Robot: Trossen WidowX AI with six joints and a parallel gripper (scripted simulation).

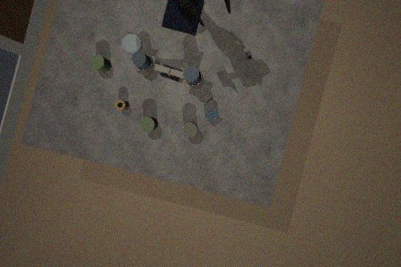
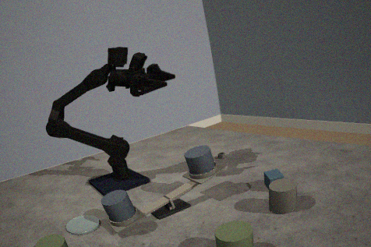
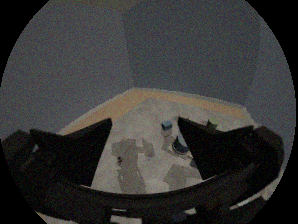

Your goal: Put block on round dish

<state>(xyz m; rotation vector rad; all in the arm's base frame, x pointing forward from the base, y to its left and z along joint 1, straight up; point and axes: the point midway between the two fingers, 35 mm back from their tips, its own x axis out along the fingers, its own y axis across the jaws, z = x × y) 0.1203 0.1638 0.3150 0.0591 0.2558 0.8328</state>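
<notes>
Now: gripper tip 180 mm short of the small grey block, 280 mm to the left of it and 280 mm above it. Also, from my gripper tip: balance: 170 mm ahead, 150 mm to the right, 300 mm below; then dark nut: 60 mm behind, 180 mm to the left, 310 mm below; then cup: 150 mm ahead, 10 mm to the right, 210 mm below.
</notes>
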